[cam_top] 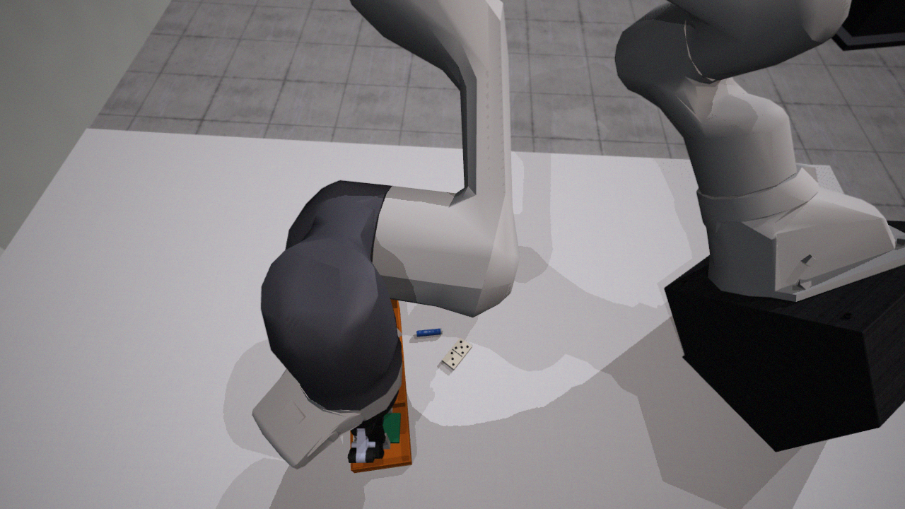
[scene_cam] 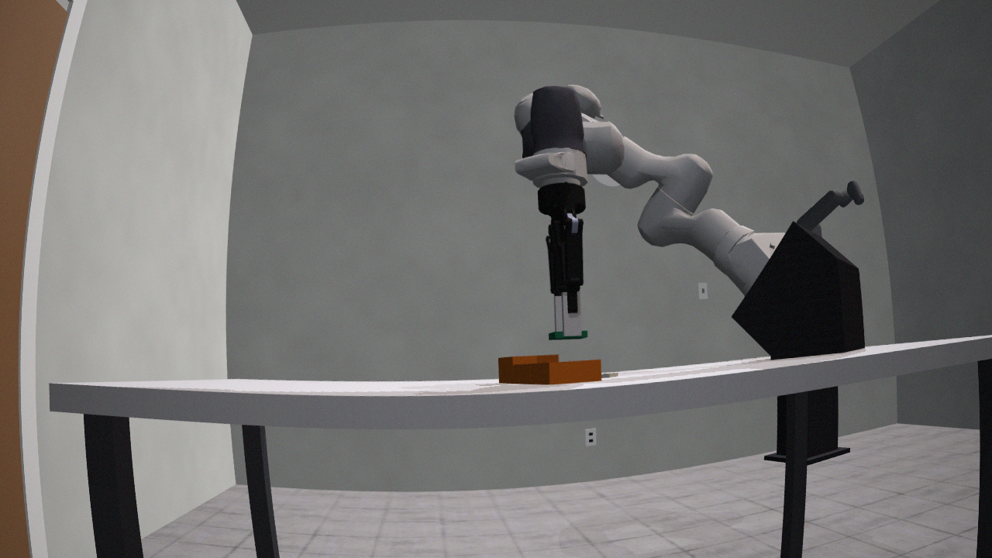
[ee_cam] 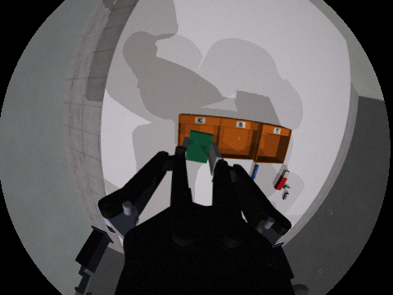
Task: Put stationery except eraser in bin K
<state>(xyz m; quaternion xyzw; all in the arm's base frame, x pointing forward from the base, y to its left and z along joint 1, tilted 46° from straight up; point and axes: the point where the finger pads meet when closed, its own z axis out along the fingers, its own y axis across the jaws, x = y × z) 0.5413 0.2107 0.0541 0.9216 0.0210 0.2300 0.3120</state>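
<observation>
Now: hand 3 cm above the green pad. Also, from my hand: white domino (12 cm behind, 12 cm to the right, 10 cm below); tray (1 cm ahead, 8 cm to the right, 8 cm below); small blue pen-like stick (8 cm behind, 16 cm to the right, 10 cm below).
</observation>
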